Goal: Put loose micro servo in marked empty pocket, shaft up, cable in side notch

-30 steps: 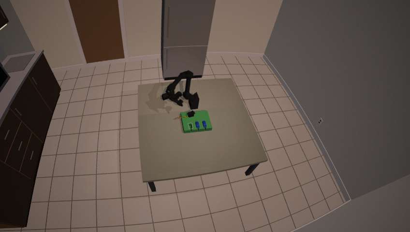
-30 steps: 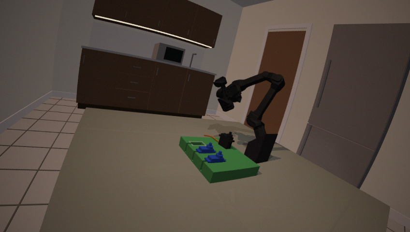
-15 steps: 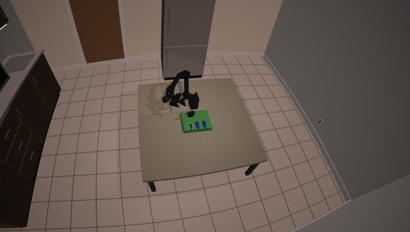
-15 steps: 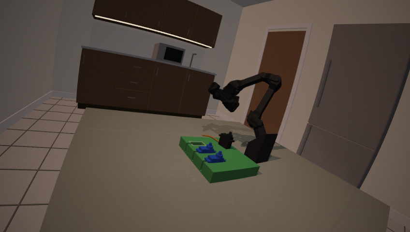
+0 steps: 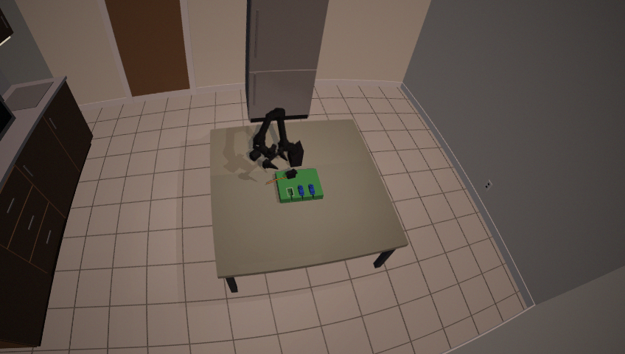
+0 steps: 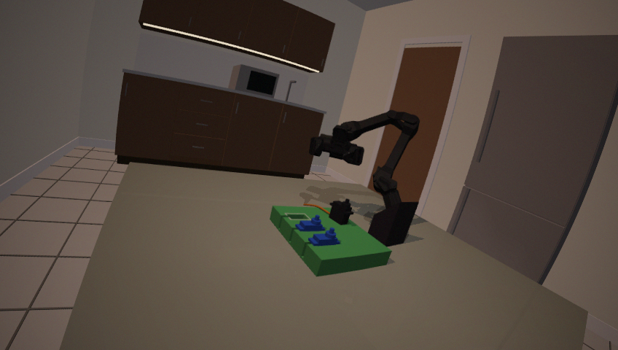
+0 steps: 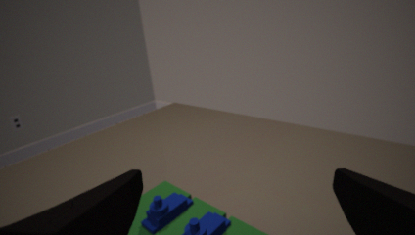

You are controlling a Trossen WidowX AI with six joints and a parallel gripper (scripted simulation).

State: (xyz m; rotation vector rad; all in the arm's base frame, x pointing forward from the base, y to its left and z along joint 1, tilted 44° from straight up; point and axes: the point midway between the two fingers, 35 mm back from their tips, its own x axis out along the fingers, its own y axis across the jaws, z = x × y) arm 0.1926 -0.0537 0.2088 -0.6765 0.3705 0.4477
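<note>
My gripper tip is now 1 cm past the green deck, 13 cm to the right of it and 22 cm above it.
</note>
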